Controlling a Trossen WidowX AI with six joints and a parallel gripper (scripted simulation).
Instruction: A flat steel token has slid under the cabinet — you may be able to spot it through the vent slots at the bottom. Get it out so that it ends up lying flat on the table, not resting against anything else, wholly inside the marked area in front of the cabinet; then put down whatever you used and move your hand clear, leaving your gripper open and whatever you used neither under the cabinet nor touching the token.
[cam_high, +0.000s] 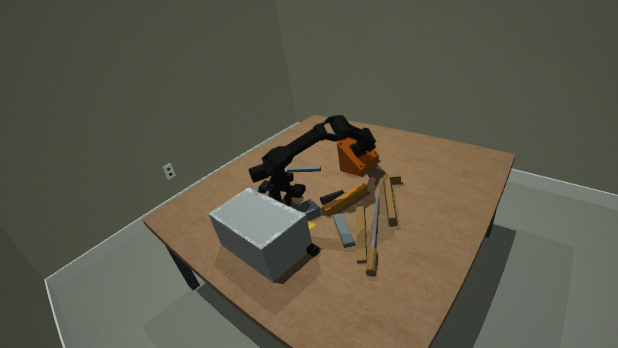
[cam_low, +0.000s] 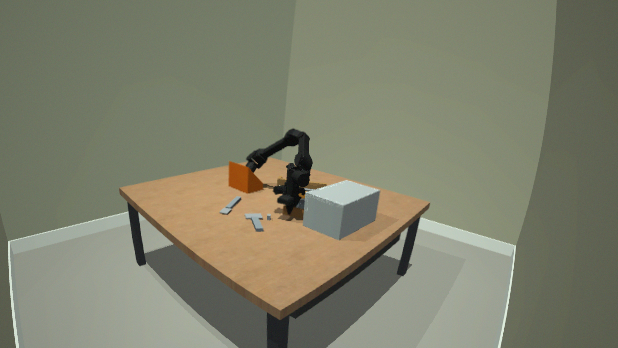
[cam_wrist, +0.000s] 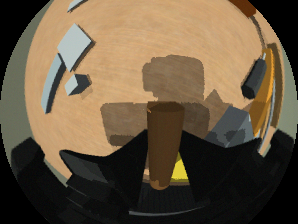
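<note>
Right now the grey block is 110 mm to the left of my gripper tip, 30 mm behind it and 10 mm above it. From my gripper tip the other things lie so: wooden stick: 340 mm to the left, 70 mm behind; orange bar: 180 mm to the left, 170 mm behind, 10 mm above; grey t-piece: 180 mm to the right, 20 mm behind.
</note>
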